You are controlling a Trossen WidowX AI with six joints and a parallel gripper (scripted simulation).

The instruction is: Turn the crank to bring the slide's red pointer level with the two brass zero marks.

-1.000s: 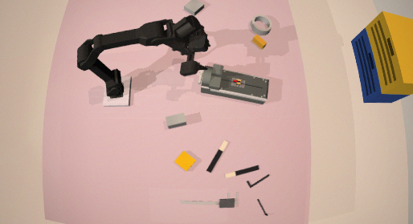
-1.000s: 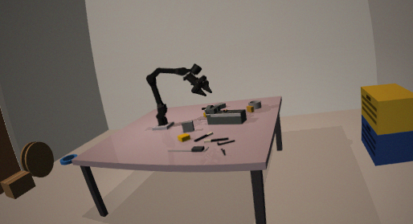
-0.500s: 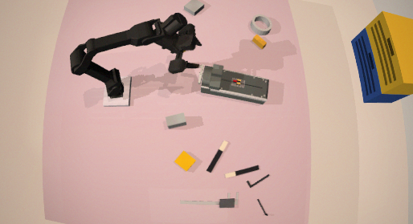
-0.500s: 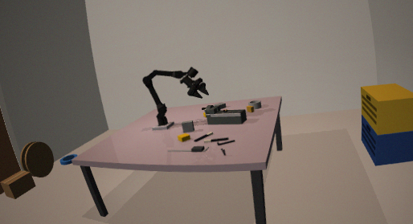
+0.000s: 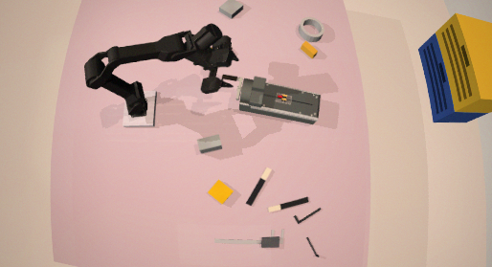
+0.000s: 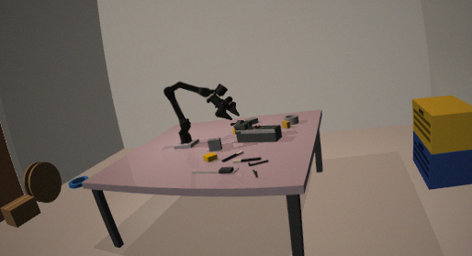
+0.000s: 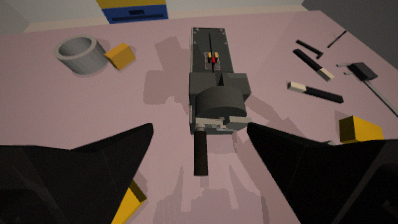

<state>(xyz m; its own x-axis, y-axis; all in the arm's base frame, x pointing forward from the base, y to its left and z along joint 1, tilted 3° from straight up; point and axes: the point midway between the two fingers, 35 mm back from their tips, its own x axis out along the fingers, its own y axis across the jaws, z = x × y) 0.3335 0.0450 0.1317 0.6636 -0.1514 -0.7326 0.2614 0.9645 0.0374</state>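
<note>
My gripper tip is now 2 cm past the dark crank handle and 4 cm above it. The rest, counted from my gripper tip: orange block 29 cm ahead, 14 cm to the left, 12 cm below; then red pointer 14 cm ahead, 7 cm to the right, 5 cm below.
</note>
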